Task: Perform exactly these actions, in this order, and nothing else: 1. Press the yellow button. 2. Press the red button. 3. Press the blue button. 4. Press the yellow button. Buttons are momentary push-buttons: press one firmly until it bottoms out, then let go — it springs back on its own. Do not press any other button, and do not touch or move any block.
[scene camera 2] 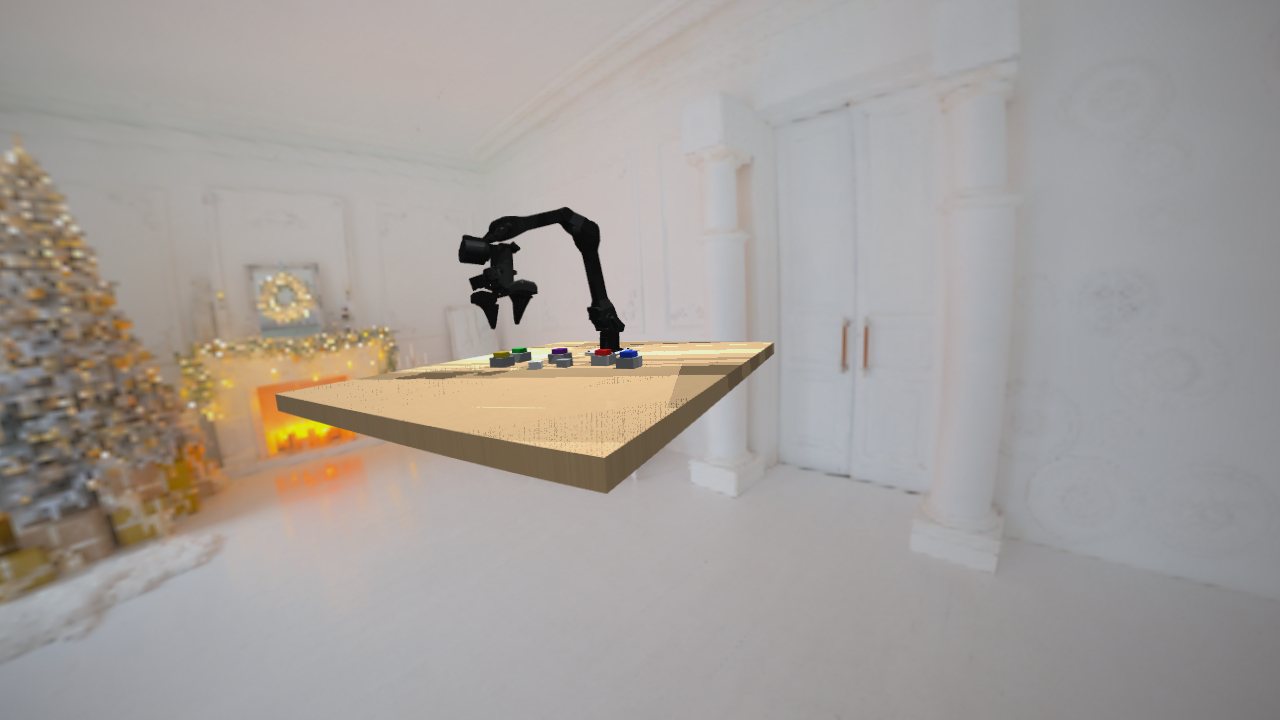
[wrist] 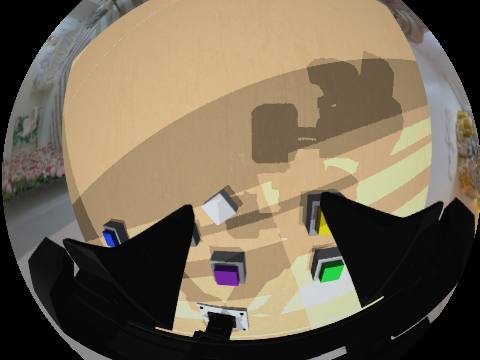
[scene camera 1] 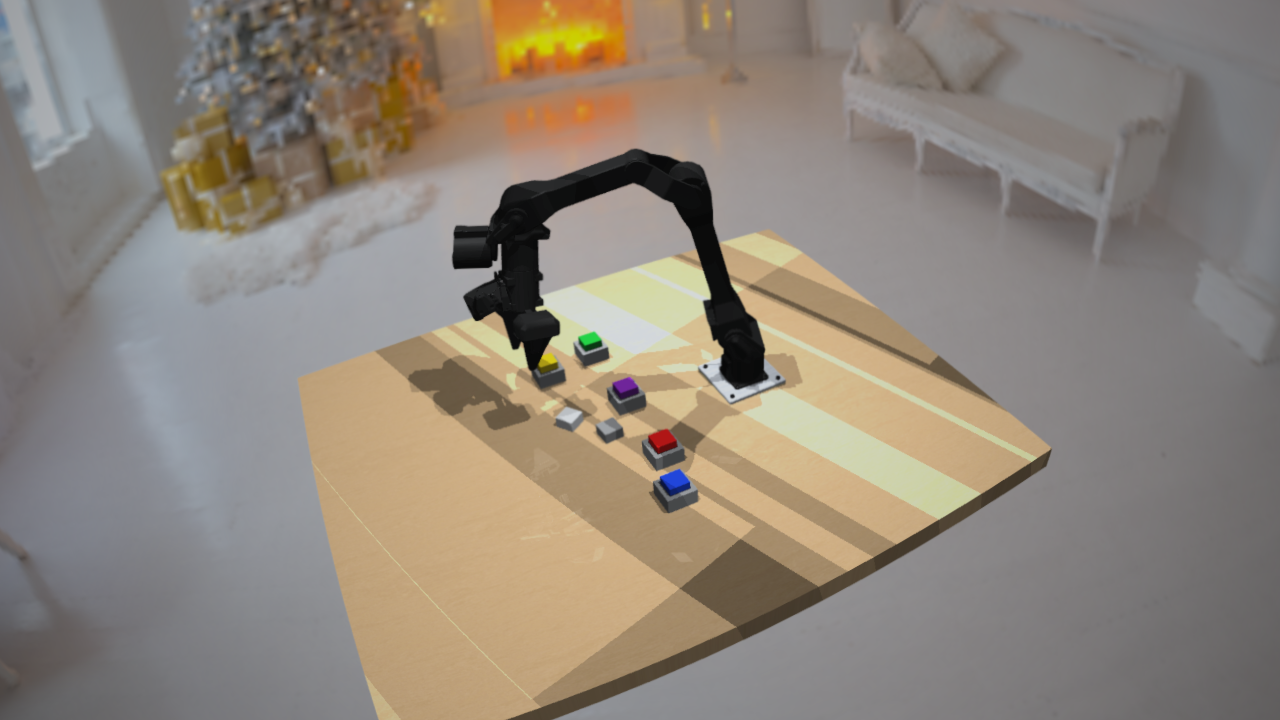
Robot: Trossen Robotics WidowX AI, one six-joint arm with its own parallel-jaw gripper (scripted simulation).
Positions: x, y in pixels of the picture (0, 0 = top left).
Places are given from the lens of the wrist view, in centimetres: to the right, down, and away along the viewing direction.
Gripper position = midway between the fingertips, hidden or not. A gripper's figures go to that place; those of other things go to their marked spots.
my gripper [wrist: 258, 206]: 1, 2, 10
white block [wrist: 220, 207]: -3, 4, 21
